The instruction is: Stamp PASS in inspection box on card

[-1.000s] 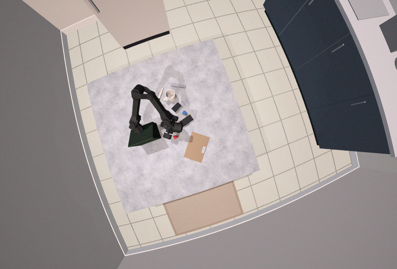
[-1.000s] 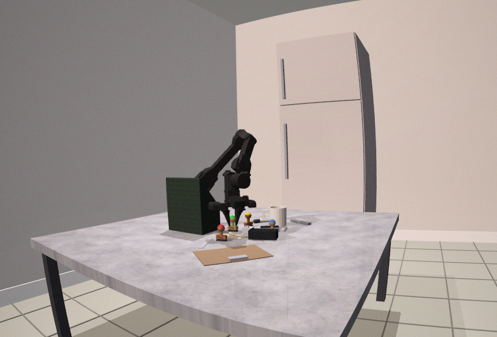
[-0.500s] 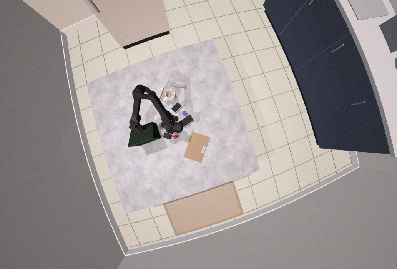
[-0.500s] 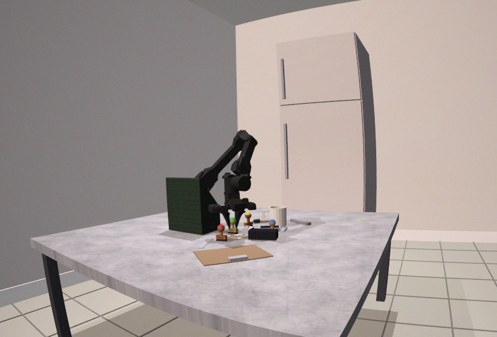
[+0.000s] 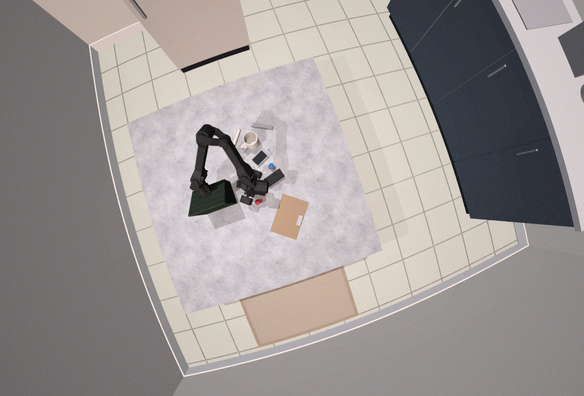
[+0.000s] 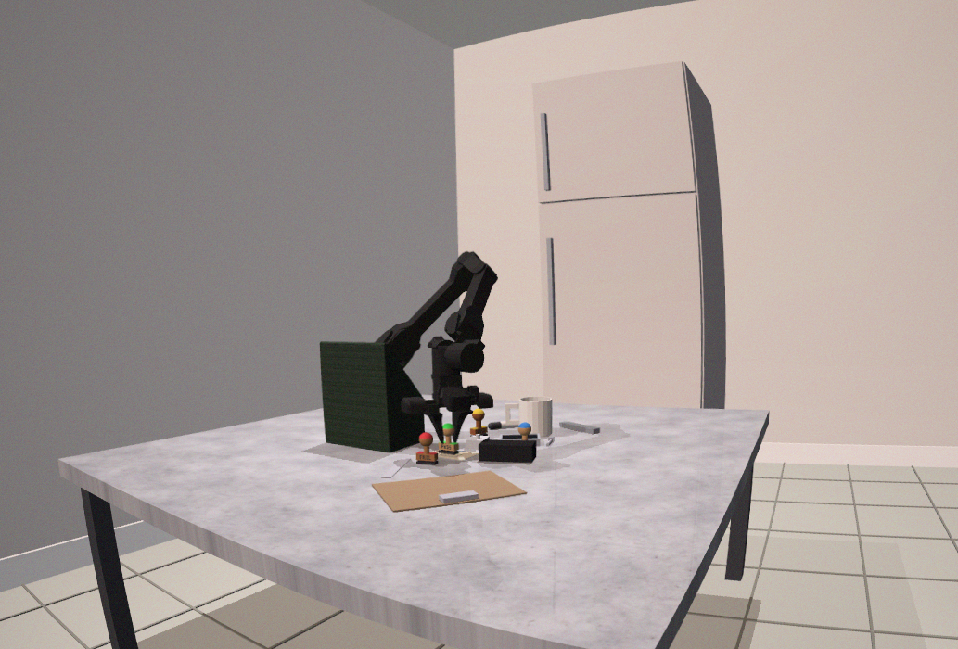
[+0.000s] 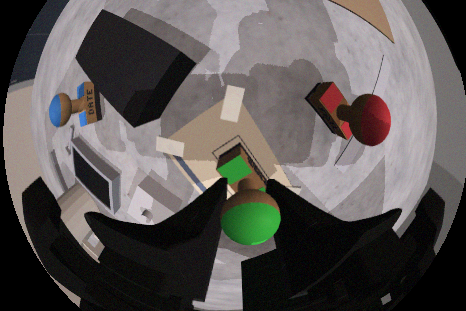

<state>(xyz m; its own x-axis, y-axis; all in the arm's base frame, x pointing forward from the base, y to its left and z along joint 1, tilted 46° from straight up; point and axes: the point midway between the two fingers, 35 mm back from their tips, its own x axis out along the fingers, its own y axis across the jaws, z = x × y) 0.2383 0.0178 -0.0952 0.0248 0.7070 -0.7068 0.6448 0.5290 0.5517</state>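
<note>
My gripper tip is now right at the green-knobbed PASS stamp. From my gripper tip the other things lie so: red-knobbed stamp (8 cm to the right, 1 cm below); then cream card (3 cm below, 1 cm to the left); then blue-knobbed stamp (14 cm ahead, 8 cm to the left, 1 cm below).
</note>
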